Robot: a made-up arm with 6 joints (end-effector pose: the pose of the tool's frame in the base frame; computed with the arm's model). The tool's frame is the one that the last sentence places. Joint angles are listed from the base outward.
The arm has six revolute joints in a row. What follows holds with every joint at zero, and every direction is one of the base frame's. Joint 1 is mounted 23.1 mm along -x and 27.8 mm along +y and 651.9 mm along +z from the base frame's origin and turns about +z. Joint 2 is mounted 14.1 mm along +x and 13.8 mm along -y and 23.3 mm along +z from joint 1 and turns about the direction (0, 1, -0.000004). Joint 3 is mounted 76.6 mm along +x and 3.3 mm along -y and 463.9 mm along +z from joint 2 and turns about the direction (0, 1, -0.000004). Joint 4 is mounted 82.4 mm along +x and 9.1 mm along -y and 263.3 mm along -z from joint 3 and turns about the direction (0, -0.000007, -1). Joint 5 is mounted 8 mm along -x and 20.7 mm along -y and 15.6 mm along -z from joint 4 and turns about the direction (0, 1, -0.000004). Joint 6 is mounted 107.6 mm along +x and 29.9 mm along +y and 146.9 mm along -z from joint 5 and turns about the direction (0, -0.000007, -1). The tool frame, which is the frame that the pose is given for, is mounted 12.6 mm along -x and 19.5 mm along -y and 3.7 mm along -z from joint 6; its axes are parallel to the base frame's.
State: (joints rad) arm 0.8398 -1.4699 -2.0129 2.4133 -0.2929 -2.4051
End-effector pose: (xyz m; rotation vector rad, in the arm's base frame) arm -0.2787 -0.4729 1.1704 -1.3171 2.7934 0.3483
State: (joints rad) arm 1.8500 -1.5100 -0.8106 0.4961 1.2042 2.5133
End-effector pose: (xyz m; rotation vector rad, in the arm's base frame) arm -0.0404 -0.1108 1.0748 0.6073 1.0580 -0.4808
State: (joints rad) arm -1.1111 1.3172 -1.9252 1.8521 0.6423 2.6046
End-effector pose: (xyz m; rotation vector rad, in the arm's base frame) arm 0.3294 -0.7389 0.4029 -0.7235 -0.6998 0.8452
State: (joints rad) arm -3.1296 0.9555 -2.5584 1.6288 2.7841 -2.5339
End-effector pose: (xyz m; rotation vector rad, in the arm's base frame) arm -0.6377 -0.1336 0.9971 -1.0057 -1.2266 0.5370
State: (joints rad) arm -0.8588 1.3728 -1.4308 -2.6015 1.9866 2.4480
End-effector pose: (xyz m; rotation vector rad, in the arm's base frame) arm 0.3392 -0.6225 0.3911 -1.7807 -1.0532 -0.4691
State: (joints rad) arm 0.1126 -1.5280 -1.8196 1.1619 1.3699 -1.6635
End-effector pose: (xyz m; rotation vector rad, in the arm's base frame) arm -0.5936 0.0563 1.1910 0.6624 2.3997 -1.8768
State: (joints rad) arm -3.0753 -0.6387 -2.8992 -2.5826 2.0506 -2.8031
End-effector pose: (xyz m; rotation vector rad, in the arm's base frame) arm 0.5113 0.2156 1.2972 0.8471 0.7445 -2.7630
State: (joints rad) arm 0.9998 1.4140 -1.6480 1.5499 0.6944 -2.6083
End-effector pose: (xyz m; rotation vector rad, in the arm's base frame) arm 0.3688 0.6008 0.2318 0.8284 -0.2786 2.0328
